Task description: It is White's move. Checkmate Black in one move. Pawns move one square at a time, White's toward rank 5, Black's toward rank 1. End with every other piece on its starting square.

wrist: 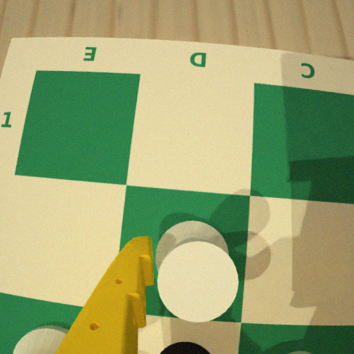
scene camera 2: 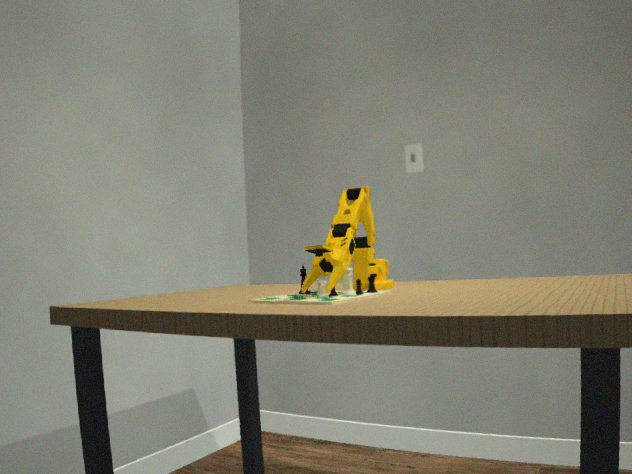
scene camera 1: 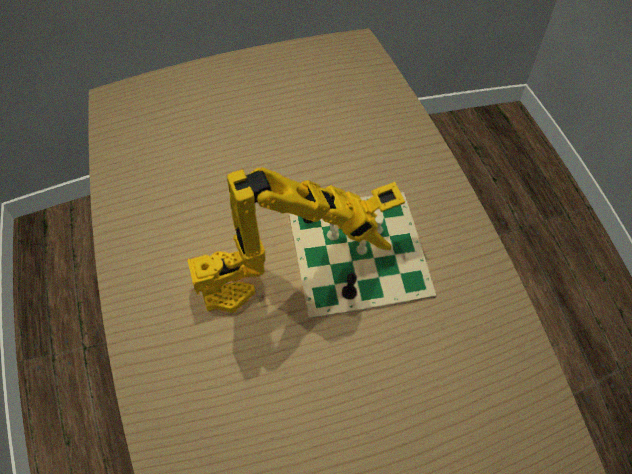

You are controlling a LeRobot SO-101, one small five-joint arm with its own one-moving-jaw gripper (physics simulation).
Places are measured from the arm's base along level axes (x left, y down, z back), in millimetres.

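Pixels of known places: hand, tool point: (scene camera 2: 326,290) (scene camera 1: 377,220); arm's base, link origin: (scene camera 1: 236,280).
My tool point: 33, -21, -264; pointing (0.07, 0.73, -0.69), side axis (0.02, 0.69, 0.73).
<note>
Ahead of a thing's pixels: the offset from my tool point to its top centre, as dx, dy, dz. "*": to the spot under its first point. Level surfaces: height alone.
The green and white board {* -154, +15, -28} (scene camera 1: 423,294) (scene camera 2: 265,300) (wrist: 65,47) carries the pieces. A white flat-topped piece {-10, -18, +3} (scene camera 1: 378,225) (scene camera 2: 322,287) (wrist: 197,281) stands upright on D2. My gripper (scene camera 1: 381,236) (scene camera 2: 317,289) is open and low around it; in the wrist view one notched jaw (wrist: 117,300) shows at its left, a small gap away. A black piece (wrist: 186,349) stands on D3, hidden under the arm in scene camera 1. White pieces stand on C3 {-41, -17, +43} (scene camera 1: 361,247) and D4 {+1, -25, +80} (scene camera 1: 332,233), another white piece (wrist: 42,342) on E3. A black piece {-111, -49, +91} (scene camera 1: 349,290) (scene camera 2: 302,280) stands on A4.
A black piece (scene camera 1: 307,219) stands at the board corner nearest the arm base, on E5. Two black pieces {+38, -17, +69} (scene camera 2: 358,286) {+48, -18, +111} (scene camera 2: 372,283) stand right of the gripper in scene camera 2. The yellow arm base (scene camera 1: 209,270) (scene camera 2: 380,272) sits beside the board on the wooden table {dy +21} (scene camera 1: 204,408).
</note>
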